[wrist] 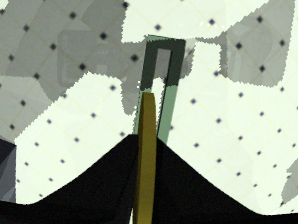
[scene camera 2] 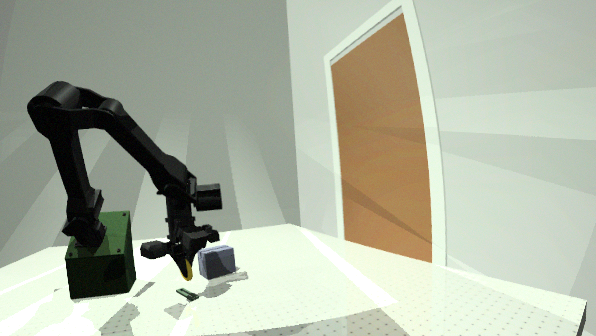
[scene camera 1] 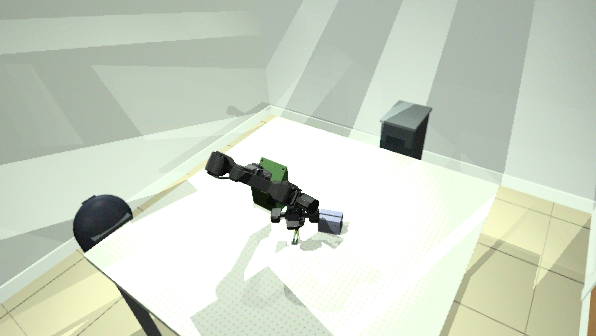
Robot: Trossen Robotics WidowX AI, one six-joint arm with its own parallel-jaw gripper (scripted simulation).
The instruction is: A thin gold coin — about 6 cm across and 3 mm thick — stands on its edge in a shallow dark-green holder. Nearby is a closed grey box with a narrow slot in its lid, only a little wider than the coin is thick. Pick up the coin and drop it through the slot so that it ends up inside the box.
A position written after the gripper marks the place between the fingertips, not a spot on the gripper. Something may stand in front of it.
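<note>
A gold coin is held by the gripper [scene camera 2: 187, 277]. The gripper is visible in scene camera 1 [scene camera 1: 296, 230] too, and also in the wrist view [wrist: 141, 145].
</note>
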